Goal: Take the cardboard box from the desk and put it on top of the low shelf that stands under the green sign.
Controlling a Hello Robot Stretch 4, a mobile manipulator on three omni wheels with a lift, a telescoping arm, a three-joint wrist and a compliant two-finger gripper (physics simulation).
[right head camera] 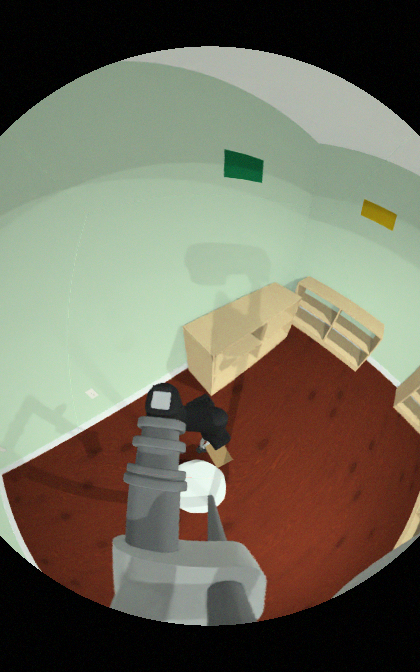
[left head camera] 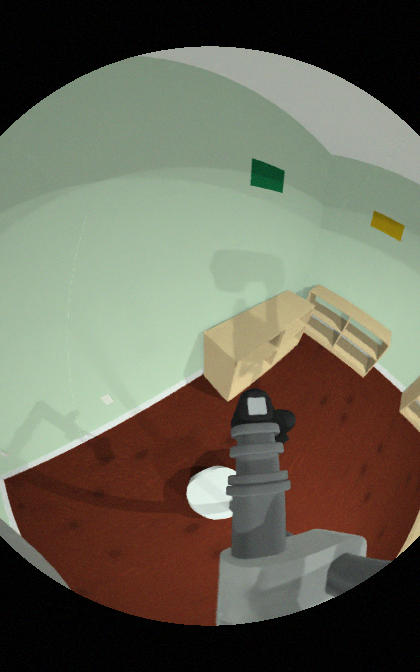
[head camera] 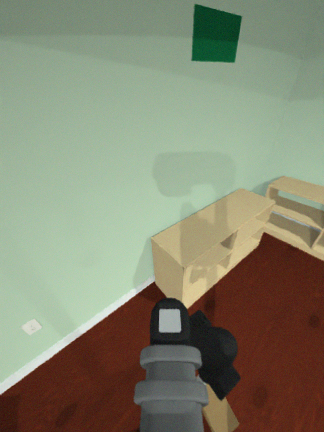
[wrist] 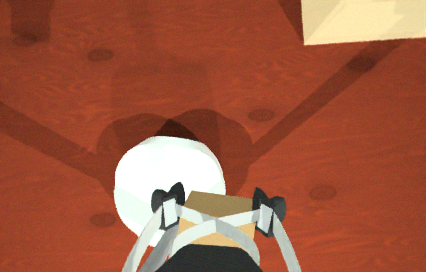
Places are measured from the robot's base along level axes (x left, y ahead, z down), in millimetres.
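Pixels of known places: gripper, between the fingertips: [wrist: 217, 199]; robot's base, origin of its link: [right head camera: 197, 485].
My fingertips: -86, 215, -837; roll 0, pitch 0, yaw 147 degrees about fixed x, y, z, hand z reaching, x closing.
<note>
For each thing: its middle in the pictures, then the offset to it from my fingertips, as dx, dy, dz. Level surfaces: height alone.
- cardboard box, middle of its body: [wrist: 214, 251] [right head camera: 217, 452] [head camera: 214, 407] -24, -36, -17
- low shelf, height of its surface: dz +255
- green sign, middle of its body: [right head camera: 245, 166] [head camera: 217, 37] -209, +1308, -886
The cardboard box [head camera: 221, 412] [right head camera: 219, 455] [wrist: 220, 202] is tan and sits between the two fingertips of my gripper [wrist: 217, 199]. The gripper is shut on it and holds it above the floor. In the left head view the box is hidden behind the arm. The low shelf [head camera: 215, 225] [left head camera: 257, 322] [right head camera: 242, 315] is light wood with open compartments and stands against the wall, beyond the gripper. A corner of light wood furniture [wrist: 360, 20] shows at the top right in the wrist view. The green sign [head camera: 216, 40] [left head camera: 267, 179] [right head camera: 243, 168] hangs on the wall above the shelf.
A second low shelf [head camera: 300, 187] [left head camera: 352, 315] [right head camera: 345, 306] stands right of the first, under a yellow sign [left head camera: 387, 226] [right head camera: 379, 215]. Part of another shelf [left head camera: 412, 402] [right head camera: 406, 399] shows at the right edge. My round white base [left head camera: 210, 492] [right head camera: 202, 486] [wrist: 165, 175] is below the arm.
</note>
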